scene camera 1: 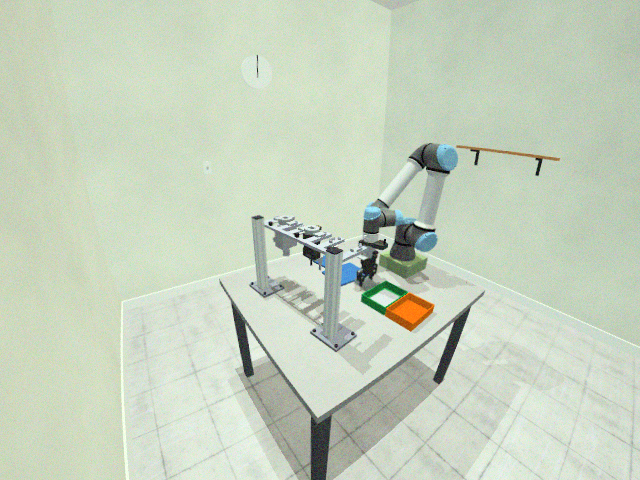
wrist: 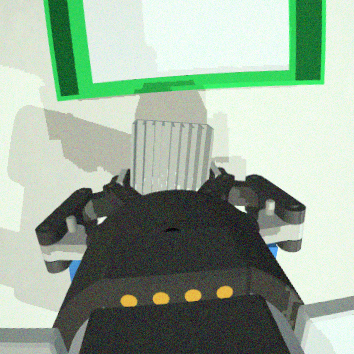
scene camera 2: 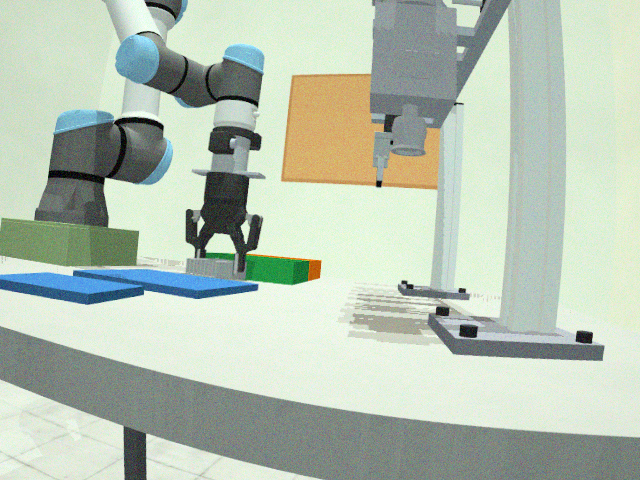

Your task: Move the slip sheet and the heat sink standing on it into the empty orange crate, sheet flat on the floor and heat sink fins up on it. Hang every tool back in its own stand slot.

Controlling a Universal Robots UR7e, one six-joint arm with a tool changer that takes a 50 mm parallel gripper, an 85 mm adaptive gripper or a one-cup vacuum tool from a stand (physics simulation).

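Places are measured from the arm's base along level axes (x ahead, y left, z up), in centimetres.
Pixels of known places: hand at its tool point: (scene camera 2: 229,165); arm's base at its link origin: (scene camera 1: 402,255) (scene camera 2: 71,224).
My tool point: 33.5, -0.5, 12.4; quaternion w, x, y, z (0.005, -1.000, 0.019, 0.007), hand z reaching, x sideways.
Ahead of a thing's pixels: the offset from my tool point to its top centre, as dx, dy, dz. "spot": to the spot under its first point.
The black adaptive gripper (scene camera 1: 366,280) (scene camera 2: 219,262) (wrist: 171,175) is shut on the grey finned heat sink @(-0.3, -0.3, -16.3) (scene camera 2: 207,267) (wrist: 172,152). The heat sink is fins up, at or just above table height, between the blue pads and the green crate; a gap under it cannot be made out. The white slip sheet @(+2.7, +13.7, -19.3) (scene camera 1: 384,296) (wrist: 215,35) lies flat inside the green crate @(+2.7, +21.0, -15.5) (scene camera 1: 373,303) (scene camera 2: 276,270) (wrist: 240,80), with nothing standing on it. The orange crate (scene camera 1: 422,317) (scene camera 2: 314,269) adjoins the green crate's far side and is empty in scene view 1.
The tool stand (scene camera 1: 332,294) (scene camera 2: 535,170) carries the grey vacuum tool @(+28.8, -28.4, +16.6) (scene camera 1: 284,241) (scene camera 2: 413,67) and the parallel gripper (scene camera 1: 311,251) (scene camera 2: 381,149). Blue pads @(spot: +0.2, -15.9, -18.8) (scene camera 1: 342,273) (scene camera 2: 170,281) lie beside the heat sink. The arm's base stands on a green block (scene camera 1: 403,264) (scene camera 2: 69,242).
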